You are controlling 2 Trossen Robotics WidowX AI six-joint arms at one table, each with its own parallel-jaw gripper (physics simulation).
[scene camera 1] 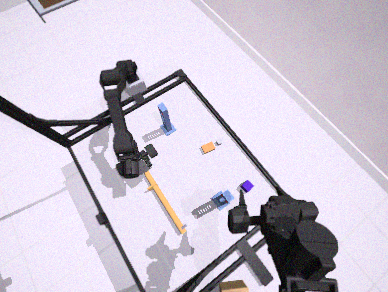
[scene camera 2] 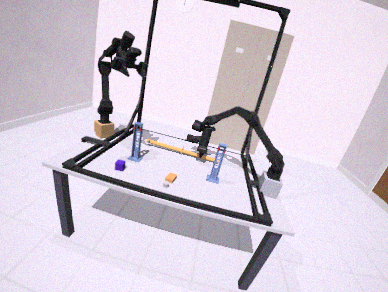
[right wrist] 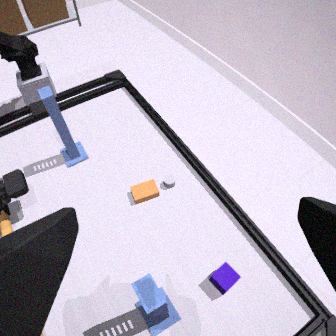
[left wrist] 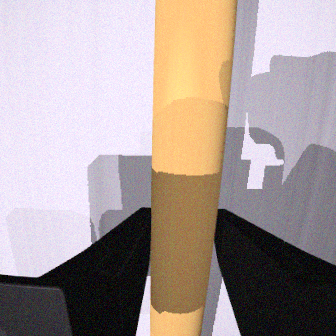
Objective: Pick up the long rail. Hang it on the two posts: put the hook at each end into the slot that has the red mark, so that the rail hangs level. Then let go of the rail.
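Frame: origin at the left arm's base, x left, y back, z up, level; centimetres.
Seen in the pictures: left gripper, between the fingertips: (scene camera 2: 200,156) (right wrist: 3,215) (left wrist: 182,218); right gripper, between the fingertips: (scene camera 1: 258,188) (scene camera 2: 137,77) (right wrist: 188,213); left arm's base, origin of its link: (scene camera 1: 131,77) (scene camera 2: 273,176) (right wrist: 30,72); right arm's base, origin of its link: (scene camera 2: 104,121).
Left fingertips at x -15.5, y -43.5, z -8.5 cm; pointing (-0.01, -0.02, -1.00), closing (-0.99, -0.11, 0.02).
Offsets run from my left fingertips to a thing's top centre. "*": to the spot under its first point.
The long yellow rail {dx +1.0, dy -12.5, dz +3.1 cm} (scene camera 1: 165,201) (scene camera 2: 175,148) (left wrist: 190,117) stretches low along the table behind the two blue posts. My left gripper (scene camera 1: 146,170) (scene camera 2: 200,156) (left wrist: 182,218) is shut on the rail near one end. One slotted blue post {dx +20.4, dy +12.2, dz +19.9 cm} (scene camera 1: 164,116) (scene camera 2: 219,165) (right wrist: 58,123) stands close to that end. The other post {dx +25.3, dy -33.2, dz +19.9 cm} (scene camera 1: 222,199) (scene camera 2: 138,140) (right wrist: 151,300) stands toward the rail's free end. Red marks show near both post tops in scene camera 2. My right gripper (scene camera 1: 241,200) (scene camera 2: 127,68) (right wrist: 188,213) is open and empty, high above the table.
An orange block {dx +33.4, dy -7.9, dz +0.4 cm} (scene camera 1: 208,147) (scene camera 2: 171,177) (right wrist: 145,191) and a small white cylinder {dx +40.0, dy -8.0, dz +0.4 cm} (scene camera 1: 218,142) (scene camera 2: 165,184) (right wrist: 169,181) lie mid-table. A purple cube {dx +39.4, dy -33.8, dz +2.4 cm} (scene camera 1: 247,186) (scene camera 2: 120,165) (right wrist: 225,277) sits near the second post. A black frame {* dx +47.3, dy +1.0, dz +0.3 cm} (scene camera 1: 222,121) (scene camera 2: 164,195) borders the table.
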